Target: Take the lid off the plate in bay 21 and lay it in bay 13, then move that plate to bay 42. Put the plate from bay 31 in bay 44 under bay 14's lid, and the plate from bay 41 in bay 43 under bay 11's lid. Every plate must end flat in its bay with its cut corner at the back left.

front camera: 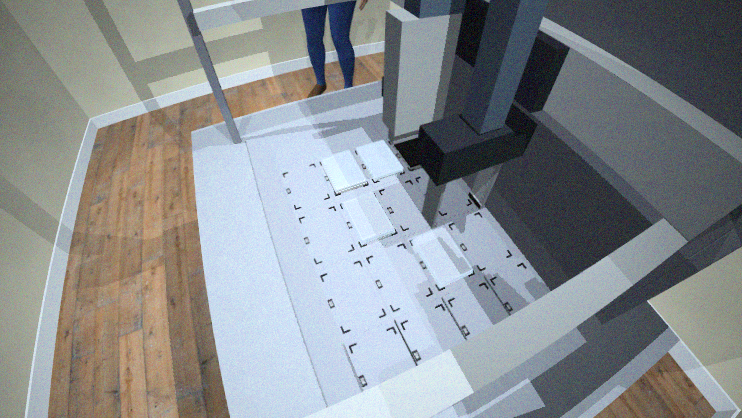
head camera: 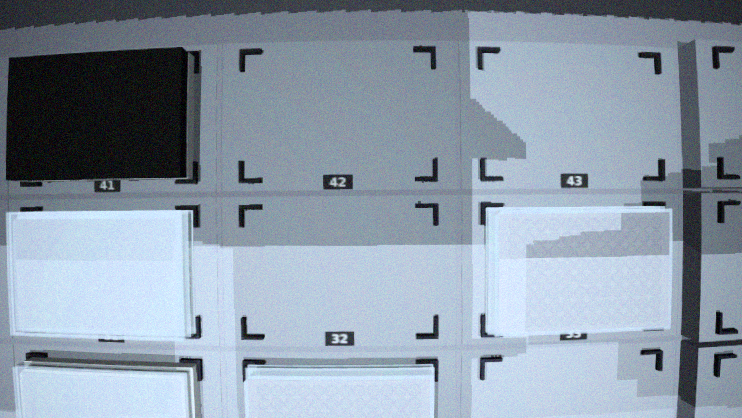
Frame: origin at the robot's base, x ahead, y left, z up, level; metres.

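Seen in the pictures: gripper, fingertip midpoint: (front camera: 452, 210); robot's base at its link origin: (front camera: 283, 174).
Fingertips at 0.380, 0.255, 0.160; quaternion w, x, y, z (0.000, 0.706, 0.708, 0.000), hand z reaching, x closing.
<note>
Offsets run from my fingertips to a thing's top centre, as dx, dy, dz. "*": to the spot under its first point.
A black-topped plate {-0.316, +0.109, -0.143} (front camera: 409, 150) (head camera: 96, 116) lies in bay 41. A pale plate {-0.316, +0.002, -0.144} (front camera: 381, 158) (head camera: 98, 280) lies in bay 31. The plate in bay 21 {* -0.305, -0.104, -0.144} (front camera: 344, 171) (head camera: 106, 394) shows stacked edges, as if lidded. Bay 42 {* -0.152, +0.109, -0.160} (head camera: 337, 114) and bay 43 {* +0.011, +0.109, -0.160} (head camera: 571, 114) hold no plate. Bay 13 {* +0.012, -0.215, -0.160} (front camera: 350, 295) shows bare deck. I cannot make out a lid in bay 11 {* -0.311, -0.210, -0.160} (front camera: 306, 186) or bay 14. My gripper (front camera: 454, 213) hangs near bay 42 in the front view, jaws wide apart, deck showing between them; it does not show in the head view.
Pale, clear-rimmed pieces lie in bay 22 {* -0.147, -0.105, -0.146} (front camera: 368, 216) (head camera: 340, 394) and bay 33 {* +0.019, -0.002, -0.146} (front camera: 442, 257) (head camera: 586, 275). The pale pipetting stage (front camera: 415, 77) stands beside the gripper's column (front camera: 506, 67). A grey frame post (front camera: 215, 77) rises at the deck's far edge.
</note>
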